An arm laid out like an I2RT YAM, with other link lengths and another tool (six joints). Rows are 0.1 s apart.
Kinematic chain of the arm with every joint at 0, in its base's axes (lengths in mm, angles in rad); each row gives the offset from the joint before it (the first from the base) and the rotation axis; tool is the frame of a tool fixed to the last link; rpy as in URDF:
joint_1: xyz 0 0 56.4 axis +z
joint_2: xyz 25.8 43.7 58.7 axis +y
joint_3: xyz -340.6 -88.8 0 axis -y
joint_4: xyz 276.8 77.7 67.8 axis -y
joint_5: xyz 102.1 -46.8 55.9 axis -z
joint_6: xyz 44.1 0 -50.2 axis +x
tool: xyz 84 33 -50 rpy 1.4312 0.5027 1.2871
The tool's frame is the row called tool.
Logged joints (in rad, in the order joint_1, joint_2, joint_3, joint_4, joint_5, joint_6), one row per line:
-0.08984 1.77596 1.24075 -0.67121 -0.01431 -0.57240
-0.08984 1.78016 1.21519 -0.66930 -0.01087 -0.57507
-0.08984 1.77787 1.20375 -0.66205 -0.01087 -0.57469
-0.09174 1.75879 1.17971 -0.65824 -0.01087 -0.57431
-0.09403 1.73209 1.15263 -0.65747 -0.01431 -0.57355
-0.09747 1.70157 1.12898 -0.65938 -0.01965 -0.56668
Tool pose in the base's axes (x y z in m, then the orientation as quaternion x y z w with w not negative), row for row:
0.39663 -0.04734 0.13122 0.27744 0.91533 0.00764 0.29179
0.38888 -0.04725 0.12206 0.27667 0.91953 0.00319 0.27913
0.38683 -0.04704 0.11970 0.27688 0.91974 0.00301 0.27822
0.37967 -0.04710 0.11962 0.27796 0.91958 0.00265 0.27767
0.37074 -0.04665 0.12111 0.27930 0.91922 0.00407 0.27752
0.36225 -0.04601 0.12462 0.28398 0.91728 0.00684 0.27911
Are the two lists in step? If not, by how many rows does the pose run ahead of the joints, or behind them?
They are in step.
